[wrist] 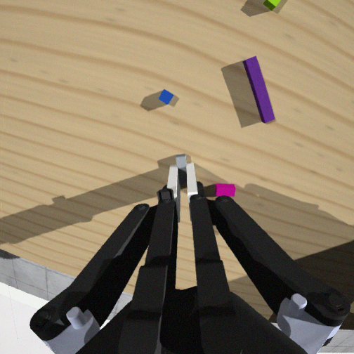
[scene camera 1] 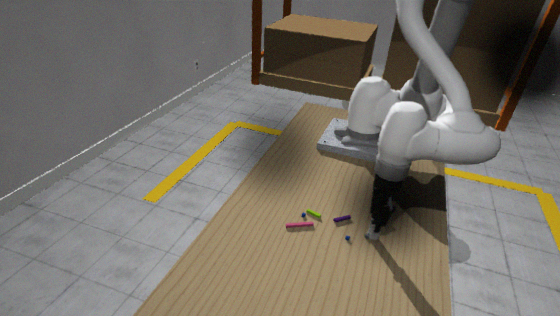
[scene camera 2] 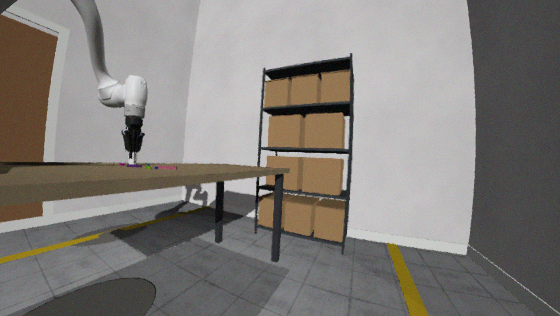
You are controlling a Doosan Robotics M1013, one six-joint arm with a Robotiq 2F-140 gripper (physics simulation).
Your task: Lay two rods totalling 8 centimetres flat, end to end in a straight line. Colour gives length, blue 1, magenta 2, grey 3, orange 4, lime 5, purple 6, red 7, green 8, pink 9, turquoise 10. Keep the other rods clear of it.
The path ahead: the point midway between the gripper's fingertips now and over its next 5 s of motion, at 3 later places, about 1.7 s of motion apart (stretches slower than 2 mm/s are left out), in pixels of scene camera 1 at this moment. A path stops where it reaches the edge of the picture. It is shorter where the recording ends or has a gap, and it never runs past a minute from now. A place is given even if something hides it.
My gripper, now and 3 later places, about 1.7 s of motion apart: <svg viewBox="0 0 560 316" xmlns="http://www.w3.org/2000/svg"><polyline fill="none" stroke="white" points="372,236 369,235 370,235 368,223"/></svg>
